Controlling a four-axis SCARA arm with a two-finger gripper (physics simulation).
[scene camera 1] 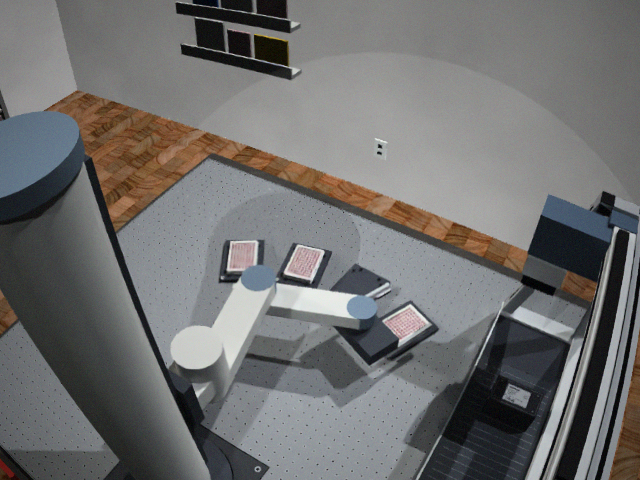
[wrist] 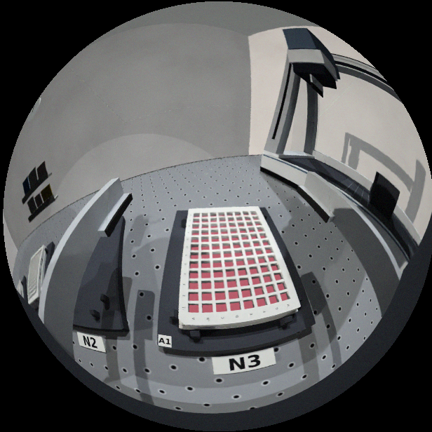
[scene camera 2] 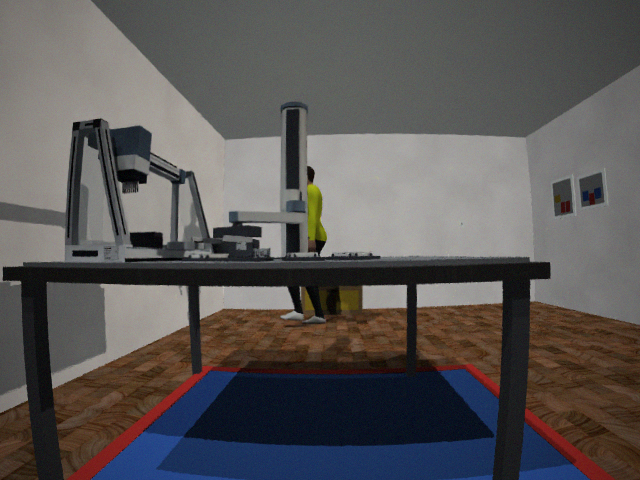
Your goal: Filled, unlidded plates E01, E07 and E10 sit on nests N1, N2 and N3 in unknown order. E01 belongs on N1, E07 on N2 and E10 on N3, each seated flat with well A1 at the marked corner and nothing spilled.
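Places are measured from the arm's base along level axes (x ahead, y left, z up), in millimetres.
Where they show: gripper, fingertip midpoint: (scene camera 1: 409,305) (scene camera 2: 207,239).
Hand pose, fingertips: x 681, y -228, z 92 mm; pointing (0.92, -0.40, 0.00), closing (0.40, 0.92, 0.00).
Things, the pixels of their top centre, and the offset from my fingertips. "spot": a spot on its surface instead.
- N3 nest, surface spot: (scene camera 1: 433,326) spot: 22 mm ahead, 73 mm right, 67 mm down
- white plate with red wells, middle of its top: (scene camera 1: 402,324) (scene camera 2: 209,253) 24 mm back, 0 mm left, 53 mm down
- N2 nest, middle of its top: (scene camera 1: 357,286) (scene camera 2: 250,254) 33 mm ahead, 167 mm left, 57 mm down
- filled plate, middle of its top: (scene camera 1: 303,261) (scene camera 2: 301,252) 35 mm ahead, 343 mm left, 53 mm down
- third plate, middle of its top: (scene camera 1: 242,255) (scene camera 2: 351,252) 38 mm back, 510 mm left, 53 mm down
- dark box, surface spot: (scene camera 1: 516,395) spot: 151 mm back, 345 mm right, 41 mm up
My gripper (scene camera 1: 395,324) (wrist: 217,178) is open and empty, with one finger on each side of the N3 nest (wrist: 170,280) (scene camera 1: 433,326) and its hand above the nest. A white plate with red wells (wrist: 237,260) (scene camera 1: 407,321) sits on N3 and looks flat; the A1 tag is at the nest's front left in the wrist view. The N2 nest (wrist: 102,280) (scene camera 1: 359,281) holds no plate. Another filled plate (scene camera 1: 305,262) sits on the nest left of N2, and a third plate (scene camera 1: 242,256) on the far-left nest. Plate names are not readable.
A gantry machine (scene camera 1: 571,227) (scene camera 2: 131,149) (wrist: 307,55) stands right of the nests, with a dark box (scene camera 1: 516,395) on its deck. The arm's column (scene camera 1: 87,310) (scene camera 2: 293,155) stands at the left front in scene camera 1. A person in yellow (scene camera 2: 315,211) stands behind the table.
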